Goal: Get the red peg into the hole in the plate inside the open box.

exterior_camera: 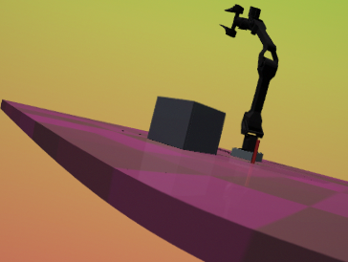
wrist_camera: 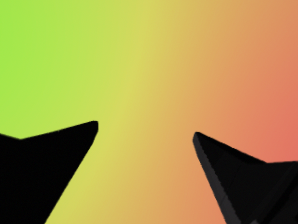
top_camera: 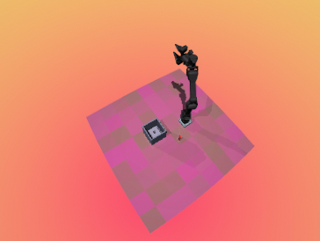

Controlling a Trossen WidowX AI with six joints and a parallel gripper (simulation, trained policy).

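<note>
Right now my gripper tip is 160 mm short of the red peg, 440 mm to the right of it and 640 mm above it. Round my gripper tip: light grey plate (340 mm ahead, 270 mm to the left, 630 mm below).
</note>
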